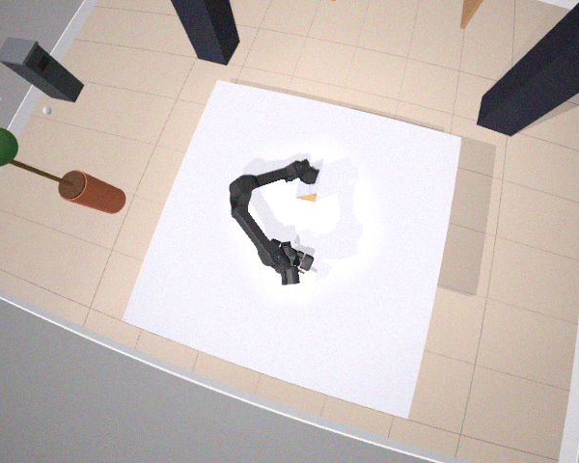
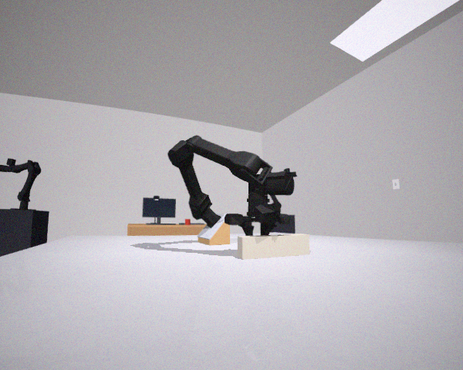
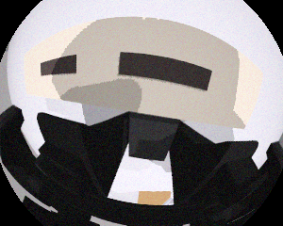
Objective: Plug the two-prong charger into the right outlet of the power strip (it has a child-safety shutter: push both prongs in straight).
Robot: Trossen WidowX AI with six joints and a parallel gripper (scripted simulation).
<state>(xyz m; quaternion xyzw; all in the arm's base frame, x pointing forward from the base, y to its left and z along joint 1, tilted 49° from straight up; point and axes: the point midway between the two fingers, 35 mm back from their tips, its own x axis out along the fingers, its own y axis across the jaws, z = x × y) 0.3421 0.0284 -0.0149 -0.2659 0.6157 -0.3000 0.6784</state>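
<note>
Right now the black two-prong charger is 2 cm ahead of my gripper tip and 1 cm above it.
</note>
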